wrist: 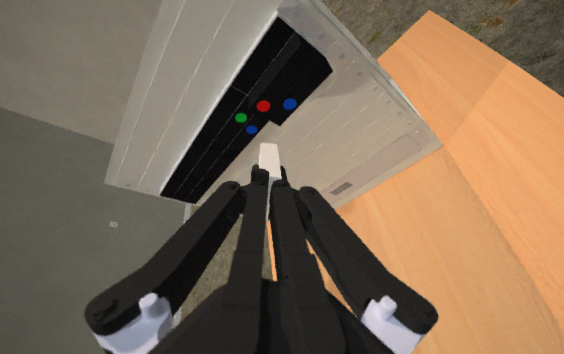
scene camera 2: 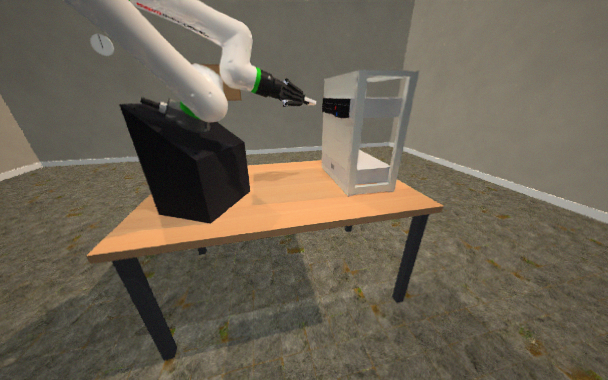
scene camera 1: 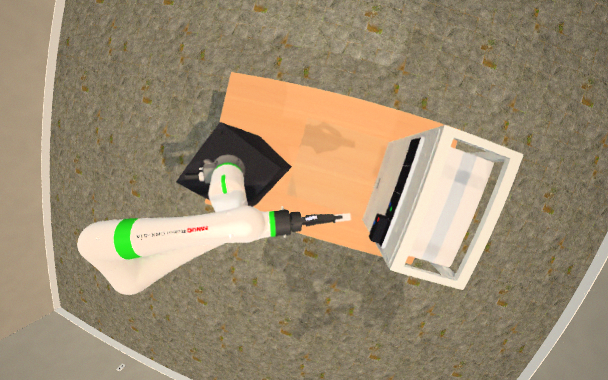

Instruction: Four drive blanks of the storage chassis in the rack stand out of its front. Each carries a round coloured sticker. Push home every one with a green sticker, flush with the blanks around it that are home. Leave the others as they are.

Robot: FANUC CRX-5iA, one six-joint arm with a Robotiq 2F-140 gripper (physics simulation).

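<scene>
The rack (scene camera 1: 425,200) (scene camera 2: 357,130) holds a storage chassis with a black row of drive blanks (scene camera 1: 412,155) (wrist: 187,185). In the wrist view, a red sticker (wrist: 263,106) and a blue sticker (wrist: 290,104) are on the clearly projecting block of blanks (scene camera 1: 379,230) (scene camera 2: 343,108) at one end. Beside it are a green sticker (wrist: 241,118) and another blue sticker (wrist: 251,130); how far their blanks stand out is hard to tell. My gripper (scene camera 1: 344,217) (scene camera 2: 310,102) (wrist: 267,156) is shut and empty. Its pale tips point at the rack front, apart from it in both scene views.
The rack stands at one end of the wooden table (scene camera 1: 330,175) (scene camera 2: 295,200) (wrist: 415,225). The black pedestal (scene camera 1: 235,145) (scene camera 2: 185,175) carries the arm at the other end. Pale rack panels (wrist: 360,120) lie beside the black row in the wrist view.
</scene>
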